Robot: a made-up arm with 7 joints.
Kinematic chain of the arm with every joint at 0, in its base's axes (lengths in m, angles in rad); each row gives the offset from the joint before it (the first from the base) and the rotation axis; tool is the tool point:
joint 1: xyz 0 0 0.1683 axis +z
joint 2: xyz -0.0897 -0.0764 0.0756 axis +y
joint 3: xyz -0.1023 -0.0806 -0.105 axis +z
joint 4: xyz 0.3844 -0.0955 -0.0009 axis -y
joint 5: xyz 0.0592 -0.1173 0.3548 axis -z
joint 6: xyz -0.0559 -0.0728 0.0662 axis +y
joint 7: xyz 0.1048 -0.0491 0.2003 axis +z
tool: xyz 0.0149 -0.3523 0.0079
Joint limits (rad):
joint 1: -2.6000..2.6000
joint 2: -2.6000..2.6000
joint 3: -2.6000..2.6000
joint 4: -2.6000..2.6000
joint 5: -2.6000..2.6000
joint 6: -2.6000..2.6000
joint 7: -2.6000..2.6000
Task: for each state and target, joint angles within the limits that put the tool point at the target. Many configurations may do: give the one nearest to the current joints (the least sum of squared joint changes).
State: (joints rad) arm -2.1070 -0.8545 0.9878 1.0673 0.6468 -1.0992 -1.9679
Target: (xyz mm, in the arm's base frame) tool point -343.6 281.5 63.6
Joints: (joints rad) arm -2.2385 -0.7470 0.7315 1.0431 0.3015 -0.6687 -1.5437
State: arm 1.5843 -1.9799 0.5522 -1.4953 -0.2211 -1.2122 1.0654
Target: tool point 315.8 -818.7 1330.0
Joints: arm 1.1360 -2.2601 0.0228 -1.6694 -0.4485 -1.1887 1.0705
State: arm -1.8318 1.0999 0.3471 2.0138 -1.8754 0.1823 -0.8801
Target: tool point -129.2 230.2 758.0
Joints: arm -1.9937 1.2437 -0.1849 1.9324 -2.0286 0.2642 -0.6886
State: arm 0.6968 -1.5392 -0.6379 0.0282 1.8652 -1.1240 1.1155
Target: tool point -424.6 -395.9 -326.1
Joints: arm 0.3941 -1.9743 -0.7919 0.3834 1.7157 -0.9349 1.1170
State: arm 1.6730 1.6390 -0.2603 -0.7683 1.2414 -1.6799 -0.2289
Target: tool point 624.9 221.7 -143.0
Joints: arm 1.3147 1.7978 -0.3809 -0.9935 1.0328 -1.6523 -0.2300
